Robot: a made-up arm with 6 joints.
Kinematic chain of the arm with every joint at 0, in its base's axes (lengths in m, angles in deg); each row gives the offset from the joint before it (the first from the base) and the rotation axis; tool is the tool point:
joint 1: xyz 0 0 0.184 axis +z
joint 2: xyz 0 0 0 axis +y
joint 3: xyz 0 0 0.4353 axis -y
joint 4: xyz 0 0 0 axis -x
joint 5: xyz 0.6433 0 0 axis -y
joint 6: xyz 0 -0.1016 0 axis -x
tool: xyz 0 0 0
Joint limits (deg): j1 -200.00..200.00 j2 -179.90..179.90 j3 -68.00..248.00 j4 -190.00..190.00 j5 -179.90..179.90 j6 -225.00..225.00
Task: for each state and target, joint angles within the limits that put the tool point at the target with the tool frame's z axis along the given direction. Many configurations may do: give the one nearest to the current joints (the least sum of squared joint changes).
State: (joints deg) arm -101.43 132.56 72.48 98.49 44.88 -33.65
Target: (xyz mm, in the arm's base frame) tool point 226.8 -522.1 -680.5 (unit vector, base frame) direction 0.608 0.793 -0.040
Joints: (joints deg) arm -73.45 125.35 47.64 132.52 4.96 -6.76
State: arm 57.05 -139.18 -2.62 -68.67 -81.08 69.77
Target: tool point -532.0 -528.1 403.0 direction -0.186 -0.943 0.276
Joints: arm 46.66 -130.19 8.33 -103.91 -62.23 26.44
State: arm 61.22 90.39 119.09 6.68 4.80 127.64
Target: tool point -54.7 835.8 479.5 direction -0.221 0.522 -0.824
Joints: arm 99.78 114.39 157.32 29.96 -11.33 143.07
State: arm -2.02 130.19 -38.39 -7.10 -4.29 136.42
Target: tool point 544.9 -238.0 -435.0 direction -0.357 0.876 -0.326
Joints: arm -13.81 89.15 13.66 -6.15 14.17 136.04
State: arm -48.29 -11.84 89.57 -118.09 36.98 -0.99
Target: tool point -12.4 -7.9 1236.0 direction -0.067 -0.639 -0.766
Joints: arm -28.48 -18.15 69.38 -82.73 53.74 -20.58
